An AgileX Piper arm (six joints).
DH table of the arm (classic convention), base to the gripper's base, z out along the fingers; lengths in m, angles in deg. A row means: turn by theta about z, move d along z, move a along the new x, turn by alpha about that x. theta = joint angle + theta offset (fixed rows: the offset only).
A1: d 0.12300; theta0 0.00; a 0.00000; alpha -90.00
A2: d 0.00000; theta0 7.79; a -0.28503; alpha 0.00
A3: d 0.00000; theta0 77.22; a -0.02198; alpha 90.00
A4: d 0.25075; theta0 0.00; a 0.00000; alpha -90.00
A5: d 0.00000; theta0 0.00; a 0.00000; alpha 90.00
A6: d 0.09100; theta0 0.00; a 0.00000; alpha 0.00
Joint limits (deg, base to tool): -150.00..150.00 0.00..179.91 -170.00..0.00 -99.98..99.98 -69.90..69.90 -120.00..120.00
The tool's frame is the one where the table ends.
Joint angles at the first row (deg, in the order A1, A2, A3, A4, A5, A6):
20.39, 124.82, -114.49, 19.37, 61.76, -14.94
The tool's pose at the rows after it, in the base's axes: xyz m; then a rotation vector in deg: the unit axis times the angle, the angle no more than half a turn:
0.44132, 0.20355, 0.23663, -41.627, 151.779, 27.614
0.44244, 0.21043, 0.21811, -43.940, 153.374, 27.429
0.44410, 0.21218, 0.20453, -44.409, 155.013, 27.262
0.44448, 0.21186, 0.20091, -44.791, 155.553, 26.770
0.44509, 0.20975, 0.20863, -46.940, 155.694, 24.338
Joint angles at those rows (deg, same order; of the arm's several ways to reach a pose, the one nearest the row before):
21.64, 126.68, -114.49, 19.37, 61.19, -15.18
22.35, 128.85, -114.48, 19.31, 61.19, -16.08
22.48, 130.43, -114.49, 19.19, 61.30, -16.13
22.48, 130.82, -114.49, 18.82, 61.49, -16.19
22.48, 130.82, -116.48, 16.79, 63.99, -16.26

